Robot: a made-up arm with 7 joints.
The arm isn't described. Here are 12 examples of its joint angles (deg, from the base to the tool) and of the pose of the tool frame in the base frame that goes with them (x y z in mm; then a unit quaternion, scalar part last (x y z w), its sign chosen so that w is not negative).
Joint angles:
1: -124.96 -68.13 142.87 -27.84 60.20 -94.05 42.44
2: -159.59 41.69 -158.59 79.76 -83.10 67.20 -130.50
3: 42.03 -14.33 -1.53 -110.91 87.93 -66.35 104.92
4: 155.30 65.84 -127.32 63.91 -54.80 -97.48 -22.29
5: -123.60 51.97 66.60 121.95 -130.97 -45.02 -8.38
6: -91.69 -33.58 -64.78 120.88 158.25 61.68 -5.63
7: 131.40 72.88 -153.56 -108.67 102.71 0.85 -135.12
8: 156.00 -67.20 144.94 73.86 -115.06 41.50 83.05
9: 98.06 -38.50 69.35 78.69 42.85 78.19 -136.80
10: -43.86 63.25 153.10 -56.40 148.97 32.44 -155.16
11: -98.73 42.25 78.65 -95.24 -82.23 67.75 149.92
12: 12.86 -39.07 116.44 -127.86 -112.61 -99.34 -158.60
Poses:
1: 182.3 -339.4 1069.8 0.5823 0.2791 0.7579 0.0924
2: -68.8 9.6 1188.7 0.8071 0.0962 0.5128 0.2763
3: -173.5 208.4 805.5 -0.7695 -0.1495 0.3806 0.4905
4: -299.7 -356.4 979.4 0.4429 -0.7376 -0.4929 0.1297
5: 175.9 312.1 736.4 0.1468 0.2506 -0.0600 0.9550
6: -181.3 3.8 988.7 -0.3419 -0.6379 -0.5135 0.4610
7: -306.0 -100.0 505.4 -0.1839 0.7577 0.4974 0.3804
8: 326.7 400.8 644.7 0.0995 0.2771 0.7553 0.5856
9: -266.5 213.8 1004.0 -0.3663 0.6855 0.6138 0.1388
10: 322.2 491.2 715.3 0.7128 0.6874 -0.0700 0.1204
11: -279.3 152.2 957.8 0.0499 0.7512 0.6301 0.1901
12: -24.9 218.2 836.5 -0.0849 0.3839 0.8990 0.1930
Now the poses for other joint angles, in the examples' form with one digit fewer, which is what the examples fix.
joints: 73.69 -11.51 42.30 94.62 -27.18 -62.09 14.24
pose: -239 -191 1087 -0.235 0.039 -0.946 0.218
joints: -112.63 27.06 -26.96 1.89 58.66 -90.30 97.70
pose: -17 217 1269 0.182 -0.326 -0.516 0.771
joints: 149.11 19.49 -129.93 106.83 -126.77 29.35 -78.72
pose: 192 -108 1040 0.925 -0.103 0.359 0.063
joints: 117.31 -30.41 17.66 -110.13 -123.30 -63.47 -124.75
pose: 152 346 743 0.070 0.375 0.780 0.495
